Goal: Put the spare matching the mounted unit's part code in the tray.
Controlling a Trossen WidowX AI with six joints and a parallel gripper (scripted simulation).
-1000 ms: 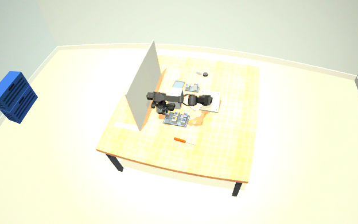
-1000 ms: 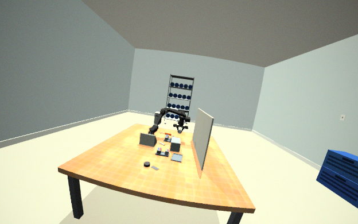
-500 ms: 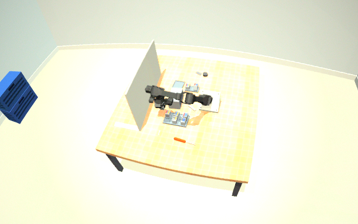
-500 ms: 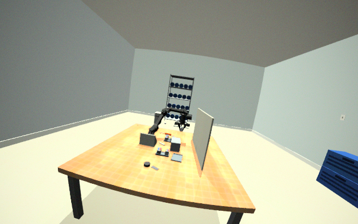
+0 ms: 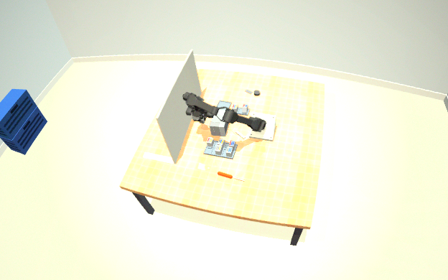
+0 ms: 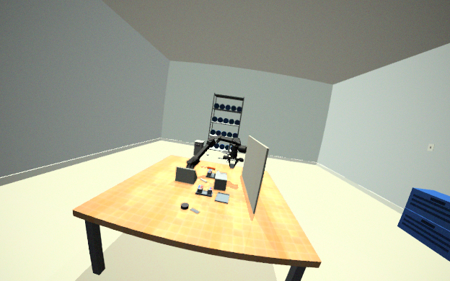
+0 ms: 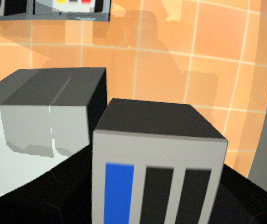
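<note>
The flat grey tray lies 29 cm to the right of my gripper tip and 15 cm below it. The rest, counted from my gripper tip: mounted unit: 10 cm below, 9 cm to the right, 7 cm behind; then tall grey panel: 17 cm ahead, 7 cm above, 5 cm to the right.
</note>
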